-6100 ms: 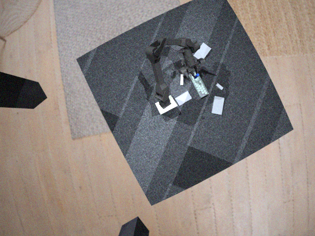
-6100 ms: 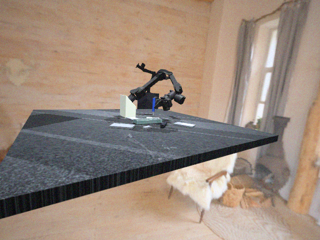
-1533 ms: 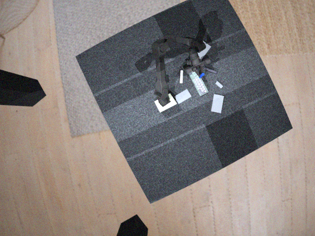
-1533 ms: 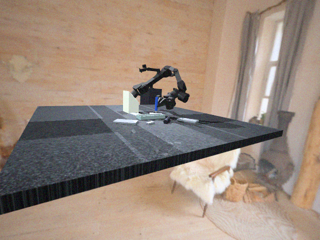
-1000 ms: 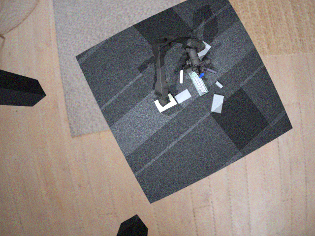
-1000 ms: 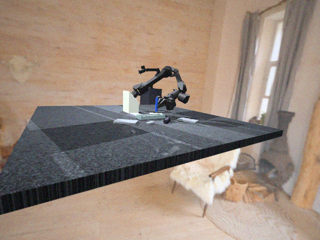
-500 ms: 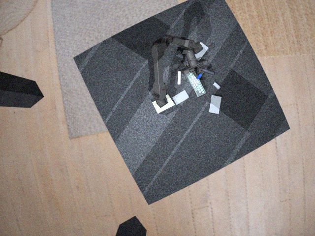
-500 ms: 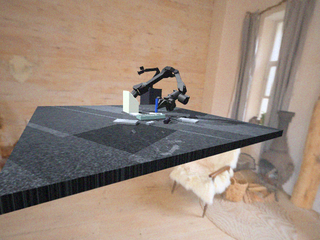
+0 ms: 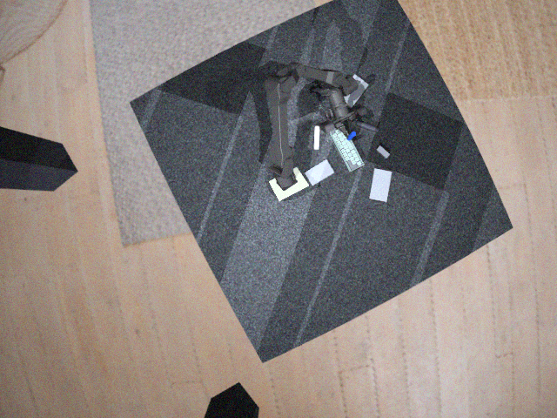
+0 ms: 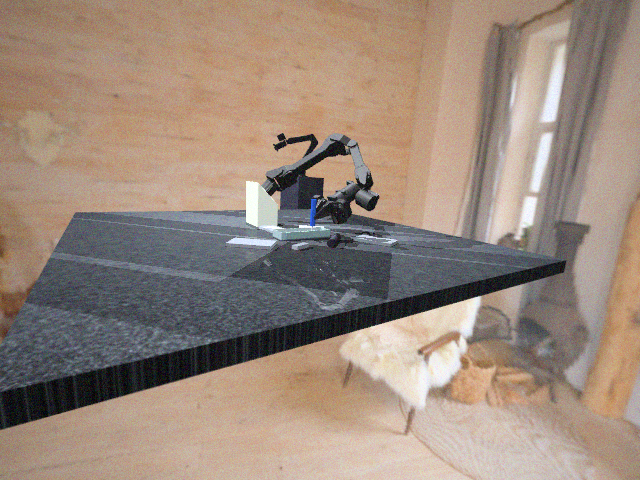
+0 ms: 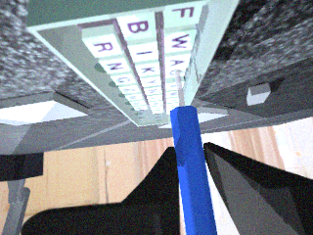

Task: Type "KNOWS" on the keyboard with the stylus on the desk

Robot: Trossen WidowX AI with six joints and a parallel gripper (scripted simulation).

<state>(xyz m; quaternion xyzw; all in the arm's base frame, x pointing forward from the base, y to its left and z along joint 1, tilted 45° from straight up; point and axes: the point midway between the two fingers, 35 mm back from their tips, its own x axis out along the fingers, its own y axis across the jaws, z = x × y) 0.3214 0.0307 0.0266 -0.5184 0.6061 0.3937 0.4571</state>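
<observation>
Right now my gripper tip is 100 mm short of the dark cylinder, 60 mm above it and 10 mm to the right of it. The rest, counted from my gripper tip: thin white tip: 50 mm below; white stick: 100 mm behind, 80 mm to the left, 60 mm below; blue stylus: 10 mm below.
</observation>
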